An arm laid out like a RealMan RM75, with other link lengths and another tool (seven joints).
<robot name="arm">
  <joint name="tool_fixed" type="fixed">
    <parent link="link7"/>
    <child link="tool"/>
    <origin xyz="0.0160 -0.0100 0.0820" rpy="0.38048 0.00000 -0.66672"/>
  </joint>
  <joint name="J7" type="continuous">
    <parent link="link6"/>
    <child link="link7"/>
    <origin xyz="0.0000 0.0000 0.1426" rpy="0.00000 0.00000 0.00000"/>
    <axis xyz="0 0 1"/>
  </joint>
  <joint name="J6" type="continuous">
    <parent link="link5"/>
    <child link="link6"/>
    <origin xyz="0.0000 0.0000 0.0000" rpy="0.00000 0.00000 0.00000"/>
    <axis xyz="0 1 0"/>
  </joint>
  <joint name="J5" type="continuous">
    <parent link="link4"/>
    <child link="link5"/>
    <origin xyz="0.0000 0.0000 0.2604" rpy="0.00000 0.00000 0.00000"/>
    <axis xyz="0 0 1"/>
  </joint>
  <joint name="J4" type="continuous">
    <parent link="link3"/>
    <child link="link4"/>
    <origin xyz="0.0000 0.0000 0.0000" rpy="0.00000 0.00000 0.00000"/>
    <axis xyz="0 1 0"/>
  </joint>
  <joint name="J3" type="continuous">
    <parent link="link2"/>
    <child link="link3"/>
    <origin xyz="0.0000 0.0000 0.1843" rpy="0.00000 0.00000 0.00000"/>
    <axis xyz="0 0 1"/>
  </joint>
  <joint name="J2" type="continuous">
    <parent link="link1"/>
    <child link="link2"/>
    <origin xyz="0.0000 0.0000 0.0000" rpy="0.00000 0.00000 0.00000"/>
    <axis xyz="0 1 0"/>
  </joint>
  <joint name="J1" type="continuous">
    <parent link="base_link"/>
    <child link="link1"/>
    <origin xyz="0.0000 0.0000 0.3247" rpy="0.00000 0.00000 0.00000"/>
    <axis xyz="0 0 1"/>
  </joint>
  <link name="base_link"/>
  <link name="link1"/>
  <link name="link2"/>
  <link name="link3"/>
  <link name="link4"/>
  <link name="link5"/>
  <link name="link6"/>
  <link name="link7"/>
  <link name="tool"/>
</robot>
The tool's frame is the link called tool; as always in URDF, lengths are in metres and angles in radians. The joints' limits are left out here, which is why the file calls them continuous.
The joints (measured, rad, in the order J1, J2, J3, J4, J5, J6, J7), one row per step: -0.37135 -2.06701 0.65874 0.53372 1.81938 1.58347 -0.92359; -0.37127 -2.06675 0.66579 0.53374 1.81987 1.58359 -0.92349; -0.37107 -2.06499 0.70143 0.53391 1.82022 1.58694 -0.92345; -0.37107 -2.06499 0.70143 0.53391 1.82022 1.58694 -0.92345; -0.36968 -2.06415 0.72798 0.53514 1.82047 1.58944 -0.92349; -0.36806 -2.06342 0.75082 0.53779 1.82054 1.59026 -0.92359; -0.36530 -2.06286 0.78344 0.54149 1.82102 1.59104 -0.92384; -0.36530 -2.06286 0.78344 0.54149 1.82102 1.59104 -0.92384; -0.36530 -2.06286 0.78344 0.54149 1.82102 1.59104 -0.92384; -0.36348 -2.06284 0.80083 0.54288 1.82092 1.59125 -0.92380; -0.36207 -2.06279 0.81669 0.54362 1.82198 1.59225 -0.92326; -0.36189 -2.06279 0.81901 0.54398 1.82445 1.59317 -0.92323; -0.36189 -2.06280 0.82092 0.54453 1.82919 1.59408 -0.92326; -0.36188 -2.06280 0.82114 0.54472 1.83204 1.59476 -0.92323; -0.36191 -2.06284 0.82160 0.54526 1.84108 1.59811 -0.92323; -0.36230 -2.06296 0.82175 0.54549 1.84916 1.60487 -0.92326; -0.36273 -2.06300 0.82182 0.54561 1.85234 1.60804 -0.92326; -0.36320 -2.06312 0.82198 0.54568 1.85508 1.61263 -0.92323; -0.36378 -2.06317 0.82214 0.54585 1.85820 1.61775 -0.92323
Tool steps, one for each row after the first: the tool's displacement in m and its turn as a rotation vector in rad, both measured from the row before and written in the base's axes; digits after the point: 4 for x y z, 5 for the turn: 0.0005 -0.0007 -0.0014 -0.00605 0.00279 -0.00347; 0.0029 -0.0040 -0.0067 -0.03024 0.01136 -0.01911; 0.0000 0.0000 0.0000 0.00000 0.00000 0.00000; 0.0018 -0.0033 -0.0049 -0.02216 0.00860 -0.01351; 0.0012 -0.0026 -0.0038 -0.01750 0.00896 -0.01121; 0.0016 -0.0040 -0.0057 -0.02540 0.01262 -0.01524; 0.0000 0.0000 0.0000 0.00000 0.00000 0.00000; 0.0000 0.0000 0.0000 0.00000 0.00000 0.00000; 0.0007 -0.0023 -0.0032 -0.01354 0.00604 -0.00742; 0.0007 -0.0025 -0.0031 -0.01367 0.00568 -0.00767; 0.0000 -0.0008 -0.0007 -0.00397 0.00202 -0.00193; -0.0002 -0.0009 -0.0009 -0.00520 0.00351 -0.00219; -0.0002 -0.0005 -0.0004 -0.00249 0.00168 -0.00089; -0.0004 -0.0017 -0.0012 -0.00842 0.00440 -0.00332; 0.0004 -0.0021 -0.0010 -0.00950 0.00122 -0.00508; 0.0003 -0.0008 -0.0004 -0.00400 0.00018 -0.00258; 0.0006 -0.0010 -0.0003 -0.00456 -0.00110 -0.00338; 0.0007 -0.0011 -0.0003 -0.00506 -0.00108 -0.00385
